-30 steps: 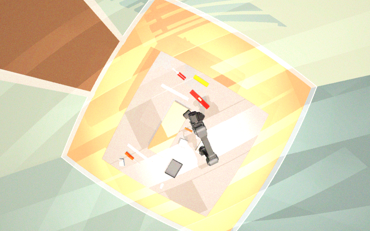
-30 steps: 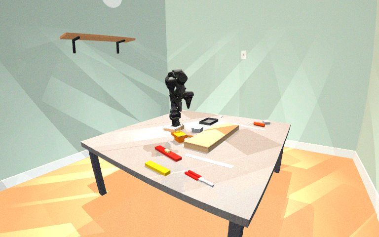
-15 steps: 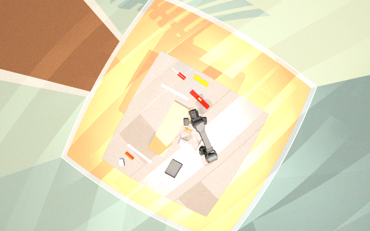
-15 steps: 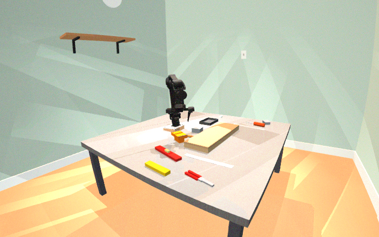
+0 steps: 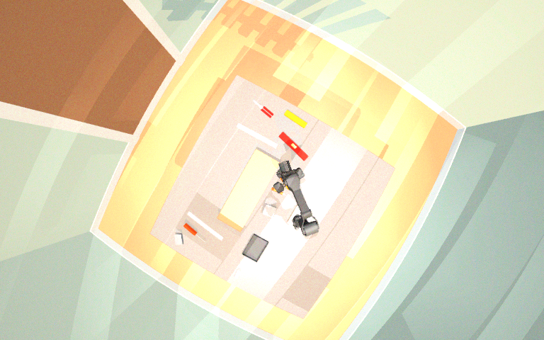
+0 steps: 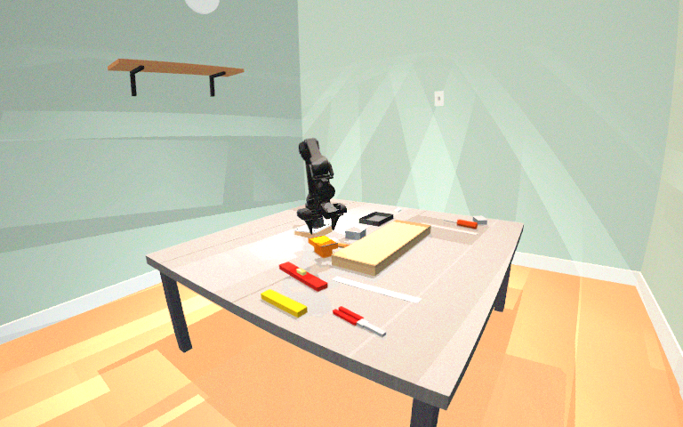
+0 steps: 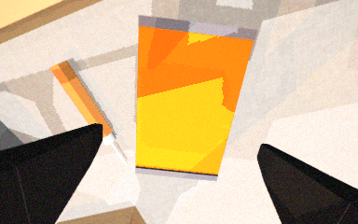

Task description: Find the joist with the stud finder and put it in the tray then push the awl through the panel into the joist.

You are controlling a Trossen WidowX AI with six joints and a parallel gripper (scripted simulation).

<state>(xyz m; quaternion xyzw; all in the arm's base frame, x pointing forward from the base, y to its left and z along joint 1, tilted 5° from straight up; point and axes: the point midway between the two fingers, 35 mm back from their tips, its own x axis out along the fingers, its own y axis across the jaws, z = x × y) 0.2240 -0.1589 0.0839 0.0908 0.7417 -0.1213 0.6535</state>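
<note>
My gripper tip is now 1 cm past the stud finder and 8 cm above it. Round my gripper tip: grey block: 3 cm behind, 23 cm to the left, 7 cm below; awl: 3 cm behind, 9 cm to the left, 8 cm below; red level: 10 cm ahead, 20 cm to the right, 7 cm below.
</note>
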